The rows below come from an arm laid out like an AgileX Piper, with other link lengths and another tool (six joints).
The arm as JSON. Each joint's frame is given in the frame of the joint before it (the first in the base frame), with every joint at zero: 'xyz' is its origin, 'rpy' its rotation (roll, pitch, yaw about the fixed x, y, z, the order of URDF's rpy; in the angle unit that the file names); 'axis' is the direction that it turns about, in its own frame. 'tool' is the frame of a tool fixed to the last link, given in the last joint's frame.
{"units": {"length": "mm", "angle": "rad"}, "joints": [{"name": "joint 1", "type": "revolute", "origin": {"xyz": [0.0, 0.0, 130.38], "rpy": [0.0, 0.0, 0.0]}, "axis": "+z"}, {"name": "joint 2", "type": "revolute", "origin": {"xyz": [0.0, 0.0, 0.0], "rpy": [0.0, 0.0, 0.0]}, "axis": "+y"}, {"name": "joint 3", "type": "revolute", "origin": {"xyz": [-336.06, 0.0, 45.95], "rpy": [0.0, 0.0, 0.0]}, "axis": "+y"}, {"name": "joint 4", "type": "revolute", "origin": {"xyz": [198.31, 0.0, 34.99], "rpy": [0.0, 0.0, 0.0]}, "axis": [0.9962, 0.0, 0.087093]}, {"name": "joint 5", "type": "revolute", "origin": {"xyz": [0.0, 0.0, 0.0], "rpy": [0.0, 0.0, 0.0]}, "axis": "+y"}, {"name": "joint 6", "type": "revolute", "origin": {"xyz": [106.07, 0.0, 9.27], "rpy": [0.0, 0.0, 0.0]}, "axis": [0.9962, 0.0, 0.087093]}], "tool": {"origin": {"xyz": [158.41, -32.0, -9.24], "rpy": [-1.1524, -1.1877, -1.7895]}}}
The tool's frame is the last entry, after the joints.
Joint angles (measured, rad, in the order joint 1, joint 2, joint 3, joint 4, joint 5, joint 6), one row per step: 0.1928, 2.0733, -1.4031, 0.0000, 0.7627, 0.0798; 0.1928, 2.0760, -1.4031, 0.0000, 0.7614, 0.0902; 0.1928, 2.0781, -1.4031, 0.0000, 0.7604, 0.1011; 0.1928, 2.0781, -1.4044, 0.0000, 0.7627, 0.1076; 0.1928, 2.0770, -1.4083, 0.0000, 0.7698, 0.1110; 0.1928, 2.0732, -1.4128, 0.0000, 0.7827, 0.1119; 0.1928, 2.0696, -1.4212, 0.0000, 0.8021, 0.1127; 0.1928, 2.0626, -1.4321, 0.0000, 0.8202, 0.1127; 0.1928, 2.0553, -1.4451, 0.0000, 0.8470, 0.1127; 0.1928, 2.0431, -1.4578, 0.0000, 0.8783, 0.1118; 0.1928, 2.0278, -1.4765, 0.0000, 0.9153, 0.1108
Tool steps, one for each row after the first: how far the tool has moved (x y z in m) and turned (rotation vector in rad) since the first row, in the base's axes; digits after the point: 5 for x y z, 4 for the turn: -0.00024, 0.00022, -0.00114, 0.0020, 0.0018, -0.0101; -0.00053, 0.00046, -0.00205, 0.0042, 0.0034, -0.0208; -0.00088, 0.00056, -0.00189, 0.0054, 0.0046, -0.0271; -0.00136, 0.00056, -0.00087, 0.0057, 0.0068, -0.0304; -0.00282, 0.00030, 0.00123, 0.0049, 0.0114, -0.0313; -0.00462, -0.00003, 0.00387, 0.0036, 0.0186, -0.0321; -0.00497, -0.00010, 0.00849, 0.0035, 0.0188, -0.0321; -0.00689, -0.00048, 0.01345, 0.0022, 0.0252, -0.0322; -0.00982, -0.00107, 0.02024, 0.0007, 0.0314, -0.0313; -0.01218, -0.00156, 0.02943, -0.0002, 0.0343, -0.0303
